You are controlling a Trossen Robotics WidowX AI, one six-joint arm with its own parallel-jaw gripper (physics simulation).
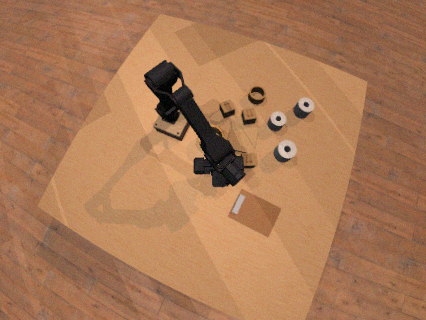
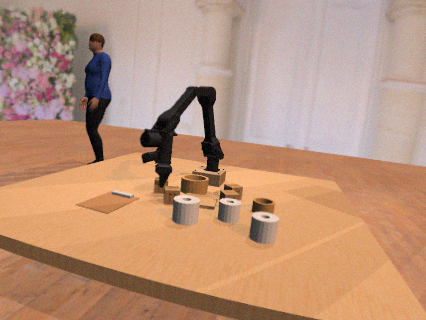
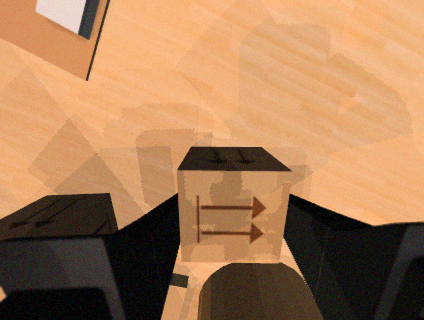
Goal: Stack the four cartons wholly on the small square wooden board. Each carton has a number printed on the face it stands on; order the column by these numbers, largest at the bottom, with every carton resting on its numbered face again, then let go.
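Frame: origin at the arm's base, x ahead, y left, z up, level; metres.
Seen in the pictures: gripper, fingertip midpoint: [image 2: 161, 185] [image 3: 227, 195]; arm's base, origin of the base link: [image 1: 171, 116] [image 2: 212, 170].
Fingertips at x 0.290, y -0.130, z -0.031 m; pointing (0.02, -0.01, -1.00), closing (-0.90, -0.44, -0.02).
Observation:
Offsets run from my fingertips to a thing's top centre. "spot": to the spot under its first point.
My gripper [image 3: 227, 195] [image 2: 163, 180] [image 1: 227, 174] is shut on a small brown carton {0.028 m up, 0.000 m ahead, 0.001 m right} [image 3: 233, 192] [image 2: 157, 188], down at the table top. The arrows on the carton's upper face point sideways. A second carton {0.028 m up, 0.096 m ahead, 0.085 m left} [image 1: 250, 159] [image 2: 171, 195] [image 3: 60, 209] stands just beside it. Two more cartons {0.028 m up, 0.081 m back, 0.277 m left} [image 1: 227, 108] {0.028 m up, 0.024 m ahead, 0.282 m left} [image 1: 248, 115] [image 2: 234, 188] stand further back near the arm's base. The small square wooden board {0.014 m down, 0.039 m ahead, 0.176 m left} [image 2: 207, 203] [image 1: 248, 139] lies flat between the cartons and the grey cylinders. No printed numbers show.
Three grey cylinders {0.034 m up, 0.149 m ahead, 0.309 m left} [image 1: 276, 120] {0.039 m up, 0.246 m ahead, 0.430 m left} [image 1: 303, 107] {0.042 m up, 0.228 m ahead, 0.187 m left} [image 1: 285, 150] lie to the right. There is a small wooden ring {0.016 m up, 0.019 m ahead, 0.410 m left} [image 1: 256, 95] [image 2: 263, 204] and a larger one {0.033 m up, 0.084 m back, 0.112 m left} [image 2: 194, 183]. A brown mat {0.014 m down, 0.208 m ahead, 0.100 m right} [image 1: 258, 216] [image 3: 50, 47] holds a white bar {spot: 0.014 m down, 0.131 m ahead, 0.097 m right} [image 1: 238, 204]. A person [image 2: 95, 96] stands beyond the table.

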